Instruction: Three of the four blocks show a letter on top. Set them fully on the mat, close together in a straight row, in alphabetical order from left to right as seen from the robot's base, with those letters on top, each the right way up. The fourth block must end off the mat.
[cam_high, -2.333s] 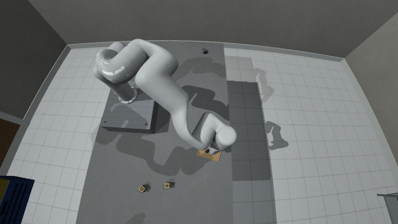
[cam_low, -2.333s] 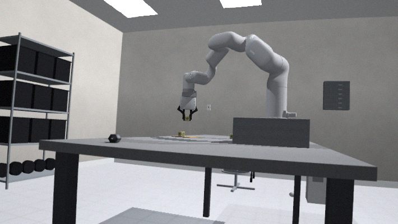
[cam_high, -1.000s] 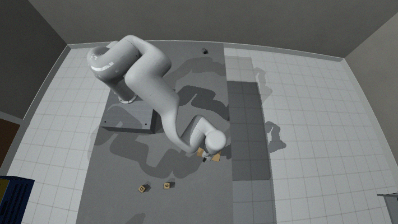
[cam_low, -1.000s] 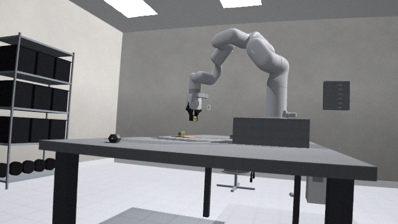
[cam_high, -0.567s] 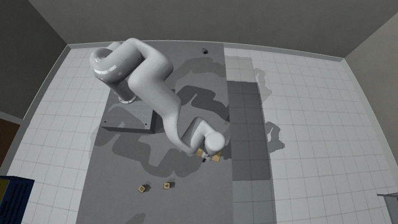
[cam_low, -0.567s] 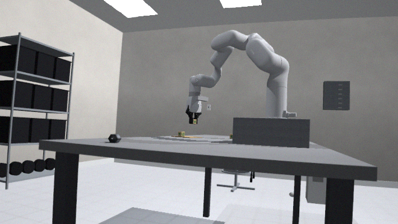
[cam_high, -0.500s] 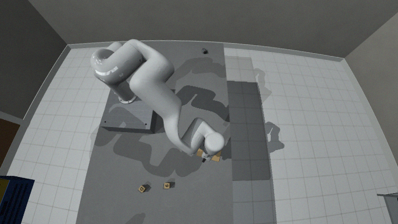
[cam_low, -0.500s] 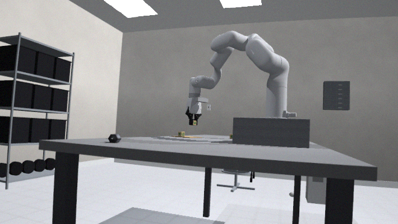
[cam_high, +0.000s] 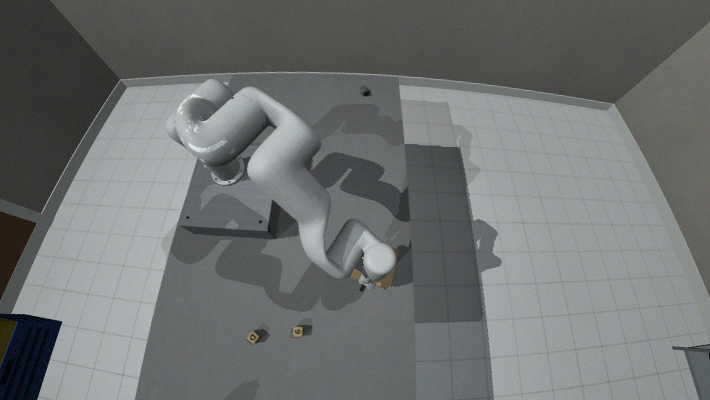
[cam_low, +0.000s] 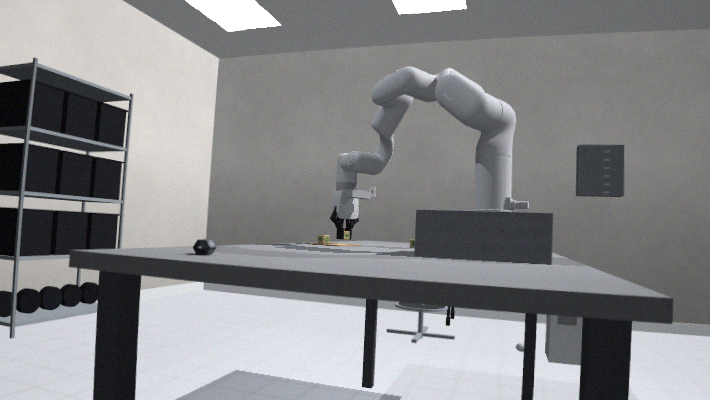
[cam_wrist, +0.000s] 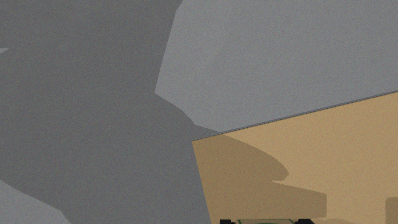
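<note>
Right now my hand is 20 mm short of the tan mat, 50 mm to the right of it and 40 mm above it. The rest, counted from my hand: black faceted object (180 mm behind, 860 mm to the left, 30 mm below).
</note>
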